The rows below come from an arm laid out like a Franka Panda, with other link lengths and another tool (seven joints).
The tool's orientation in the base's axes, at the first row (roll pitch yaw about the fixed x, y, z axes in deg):
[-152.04, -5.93, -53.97]
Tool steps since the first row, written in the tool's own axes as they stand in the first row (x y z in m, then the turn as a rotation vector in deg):
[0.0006, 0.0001, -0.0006, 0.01, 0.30, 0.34]
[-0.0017, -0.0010, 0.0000, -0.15, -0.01, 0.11]
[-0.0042, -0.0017, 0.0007, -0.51, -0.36, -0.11]
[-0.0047, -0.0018, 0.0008, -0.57, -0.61, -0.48]
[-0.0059, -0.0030, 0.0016, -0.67, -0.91, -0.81]
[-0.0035, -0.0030, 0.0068, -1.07, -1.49, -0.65]
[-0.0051, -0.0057, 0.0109, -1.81, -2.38, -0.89]
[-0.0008, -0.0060, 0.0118, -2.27, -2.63, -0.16]
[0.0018, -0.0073, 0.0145, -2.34, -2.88, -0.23]
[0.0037, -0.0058, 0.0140, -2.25, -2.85, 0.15]
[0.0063, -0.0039, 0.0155, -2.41, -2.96, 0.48]
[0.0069, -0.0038, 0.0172, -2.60, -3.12, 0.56]
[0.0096, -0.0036, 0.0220, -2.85, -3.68, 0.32]
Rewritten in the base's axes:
[0.0000, -0.0007, 0.0005, -0.05, -0.11, -0.44]
[-0.0003, 0.0019, 0.0003, -0.03, 0.15, -0.11]
[-0.0010, 0.0045, -0.0003, -0.10, 0.59, 0.21]
[-0.0012, 0.0049, -0.0003, -0.12, 0.70, 0.65]
[-0.0007, 0.0067, -0.0006, -0.12, 0.88, 1.07]
[0.0030, 0.0059, -0.0049, 0.11, 1.56, 1.16]
[0.0056, 0.0095, -0.0074, 0.19, 2.61, 1.70]
[0.0088, 0.0064, -0.0077, 0.41, 3.26, 1.13]
[0.0123, 0.0056, -0.0091, 0.51, 3.44, 1.30]
[0.0122, 0.0031, -0.0092, 0.70, 3.43, 0.96]
[0.0131, 0.0002, -0.0111, 0.83, 3.69, 0.71]
[0.0141, 0.0000, -0.0126, 0.86, 3.95, 0.69]
[0.0176, -0.0013, -0.0167, 0.99, 4.41, 1.14]

